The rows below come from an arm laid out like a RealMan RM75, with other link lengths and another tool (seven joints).
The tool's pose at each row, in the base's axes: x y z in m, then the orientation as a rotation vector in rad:
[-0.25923 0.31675 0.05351 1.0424 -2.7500 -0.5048]
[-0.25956 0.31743 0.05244 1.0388 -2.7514 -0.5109]
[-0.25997 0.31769 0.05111 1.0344 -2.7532 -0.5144]
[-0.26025 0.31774 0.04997 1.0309 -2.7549 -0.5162]
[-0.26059 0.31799 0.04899 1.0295 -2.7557 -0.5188]
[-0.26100 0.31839 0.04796 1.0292 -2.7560 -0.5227]
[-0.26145 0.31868 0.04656 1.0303 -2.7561 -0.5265]
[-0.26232 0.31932 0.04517 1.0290 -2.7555 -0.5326]
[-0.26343 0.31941 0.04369 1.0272 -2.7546 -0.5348]
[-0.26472 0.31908 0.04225 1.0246 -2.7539 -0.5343]
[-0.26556 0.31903 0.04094 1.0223 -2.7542 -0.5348]
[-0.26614 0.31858 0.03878 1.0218 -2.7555 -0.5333]
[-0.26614 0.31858 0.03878 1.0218 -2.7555 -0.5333]
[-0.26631 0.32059 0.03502 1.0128 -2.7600 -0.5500]
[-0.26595 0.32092 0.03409 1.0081 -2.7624 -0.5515]
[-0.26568 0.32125 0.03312 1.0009 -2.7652 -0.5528]
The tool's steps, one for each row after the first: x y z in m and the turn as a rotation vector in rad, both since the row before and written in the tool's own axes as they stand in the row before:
[-0.00024 0.00029 0.00126 -0.0034 -0.0028 0.0020]
[0.00010 -0.00006 0.00141 -0.0019 -0.0020 0.0028]
[0.00015 -0.00022 0.00115 -0.0009 -0.0015 0.0023]
[0.00007 0.00002 0.00106 -0.0013 -0.0014 0.0008]
[0.00002 0.00015 0.00117 -0.0021 -0.0017 -0.0001]
[0.00012 -0.00005 0.00149 -0.0019 -0.0017 -0.0010]
[0.00021 0.00045 0.00169 -0.0039 -0.0016 0.0003]
[0.00075 0.00017 0.00168 -0.0019 0.0003 0.0010]
[0.00116 0.00000 0.00158 -0.0004 0.0013 0.0017]
[0.00064 -0.00003 0.00142 -0.0005 0.0000 0.0015]
[0.00069 -0.00079 0.00203 0.0013 -0.0004 0.0006]
[0.00000 0.00000 0.00000 0.0000 0.0000 0.0000]
[-0.00127 0.00009 0.00407 -0.0088 -0.0087 0.0050]
[-0.00050 -0.00034 0.00086 -0.0006 -0.0018 0.0032]
[-0.00043 -0.00030 0.00092 -0.0007 -0.0017 0.0049]

